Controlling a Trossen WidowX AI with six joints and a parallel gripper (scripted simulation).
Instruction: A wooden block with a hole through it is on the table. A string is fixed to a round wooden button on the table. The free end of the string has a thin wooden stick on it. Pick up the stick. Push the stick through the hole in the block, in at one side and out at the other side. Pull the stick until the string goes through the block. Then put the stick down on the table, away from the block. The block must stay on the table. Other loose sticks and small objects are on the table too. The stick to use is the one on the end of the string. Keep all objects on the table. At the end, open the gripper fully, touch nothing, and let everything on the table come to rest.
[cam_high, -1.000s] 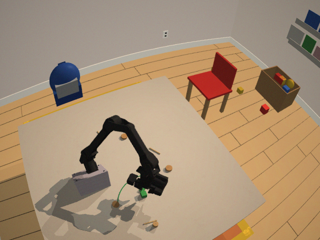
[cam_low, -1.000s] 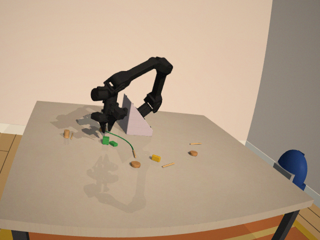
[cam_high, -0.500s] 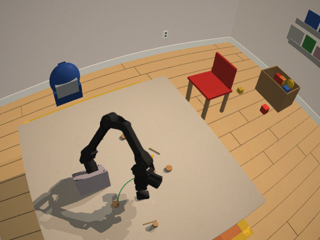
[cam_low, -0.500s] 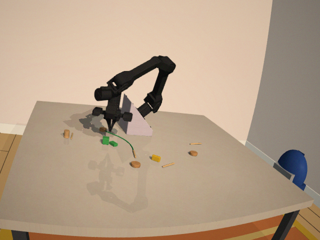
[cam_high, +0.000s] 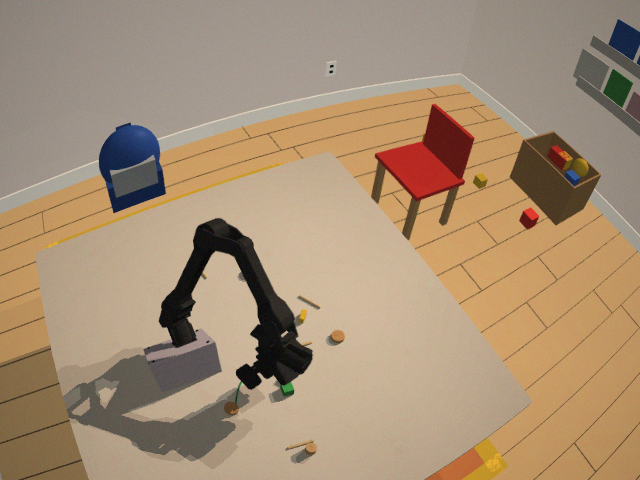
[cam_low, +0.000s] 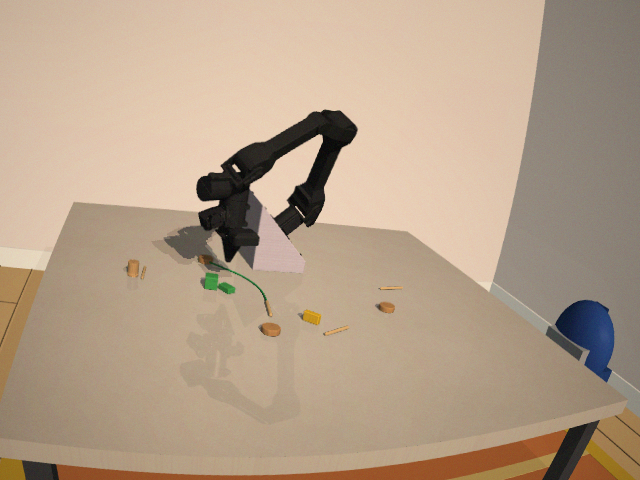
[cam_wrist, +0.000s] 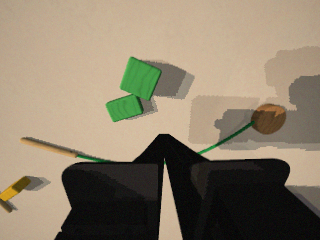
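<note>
The green block lies 5 cm below my gripper tip, 4 cm ahead of it and 1 cm to the right of it. From my gripper tip the other things lie so: thin wooden stick (13 cm ahead, 7 cm to the left, 5 cm below); round wooden button (14 cm behind, 5 cm below, 2 cm to the right); wooden cylinder (24 cm to the right, 4 cm below, 3 cm behind).
</note>
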